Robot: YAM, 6 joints.
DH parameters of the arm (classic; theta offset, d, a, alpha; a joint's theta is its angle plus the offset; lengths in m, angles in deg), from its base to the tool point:
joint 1: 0 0.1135 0.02 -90
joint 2: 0 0 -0.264 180
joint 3: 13.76 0 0.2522 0
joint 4: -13.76 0 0.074 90
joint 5: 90 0 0 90
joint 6: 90 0.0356 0 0
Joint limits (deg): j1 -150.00..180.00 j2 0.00..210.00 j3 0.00..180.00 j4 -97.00..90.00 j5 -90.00..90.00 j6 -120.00..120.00
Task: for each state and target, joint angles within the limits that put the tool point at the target. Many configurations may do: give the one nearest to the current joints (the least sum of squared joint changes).
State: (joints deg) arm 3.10 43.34 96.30 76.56 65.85 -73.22
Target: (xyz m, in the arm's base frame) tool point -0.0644 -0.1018 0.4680
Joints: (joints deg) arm 40.96 19.86 57.22 86.19 76.75 -73.22
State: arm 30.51 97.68 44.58 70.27 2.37 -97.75
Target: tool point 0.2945 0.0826 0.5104
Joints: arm 16.09 87.24 81.49 69.26 3.64 -97.75
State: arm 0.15 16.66 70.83 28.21 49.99 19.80
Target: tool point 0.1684 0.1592 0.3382
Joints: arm 49.32 57.54 42.49 19.40 42.25 19.80
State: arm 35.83 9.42 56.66 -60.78 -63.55 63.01
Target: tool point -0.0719 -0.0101 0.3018
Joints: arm 34.68 0.00 52.45 -81.21 -66.33 63.01
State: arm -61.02 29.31 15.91 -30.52 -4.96 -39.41
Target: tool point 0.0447 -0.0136 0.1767
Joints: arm -34.52 5.03 20.42 -66.30 -23.38 -39.41
